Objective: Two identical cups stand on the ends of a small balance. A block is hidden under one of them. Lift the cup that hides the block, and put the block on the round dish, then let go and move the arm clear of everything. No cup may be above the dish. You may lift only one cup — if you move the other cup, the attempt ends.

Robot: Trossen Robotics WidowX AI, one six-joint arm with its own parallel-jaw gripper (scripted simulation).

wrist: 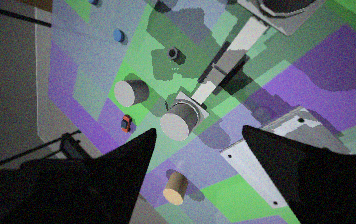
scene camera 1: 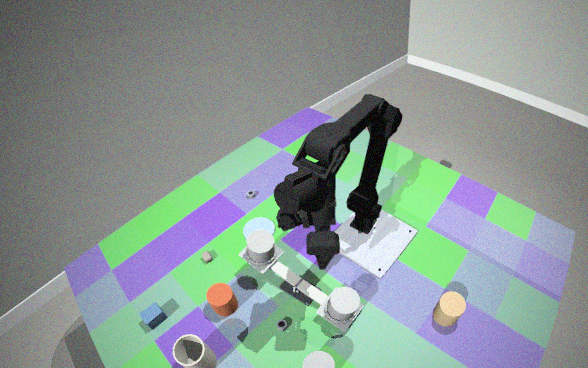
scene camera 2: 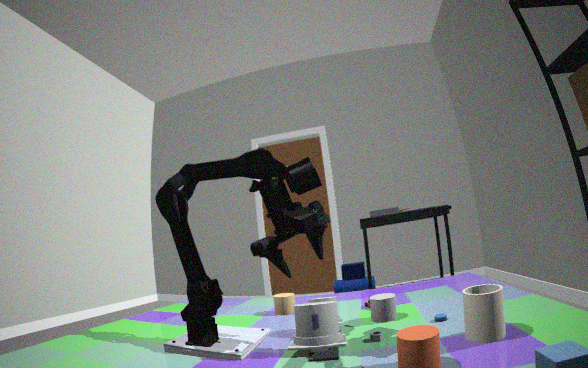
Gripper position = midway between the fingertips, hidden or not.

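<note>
You'd see the gripper (scene camera 2: 306, 268) open, holding nothing; it (wrist: 198, 130) is there in the wrist view too, and scene camera 1 has the gripper (scene camera 1: 321, 256) as well. There's a hollow pale tube (scene camera 2: 484, 318), and that tube is out of frame in the wrist view. Then you've an orange cylinder (scene camera 1: 220, 296) in the scene, and in the wrist view the orange cylinder is out of frame. A tan cylinder (scene camera 1: 451, 306) is there too, along with a balance beam (scene camera 1: 298, 282).
</note>
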